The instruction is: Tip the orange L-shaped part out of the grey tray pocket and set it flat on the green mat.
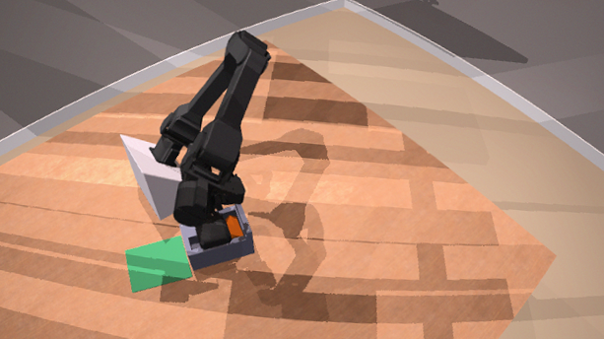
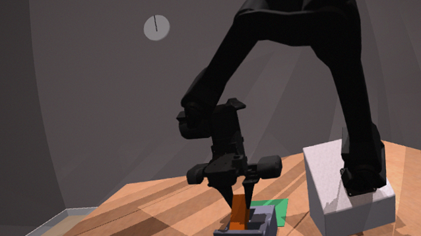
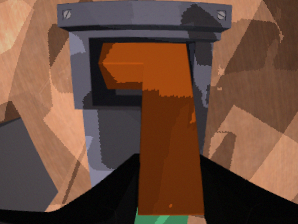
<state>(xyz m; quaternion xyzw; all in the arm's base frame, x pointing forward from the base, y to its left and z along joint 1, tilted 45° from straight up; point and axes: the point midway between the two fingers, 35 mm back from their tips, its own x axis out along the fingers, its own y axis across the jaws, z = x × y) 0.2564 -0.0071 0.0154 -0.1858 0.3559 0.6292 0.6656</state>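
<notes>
My gripper tip is now 14 cm to the left of the green mat, 11 cm above it and 5 cm past it. Round my gripper tip: orange L-shaped part (4 cm to the left, 3 cm below, 1 cm behind).
</notes>
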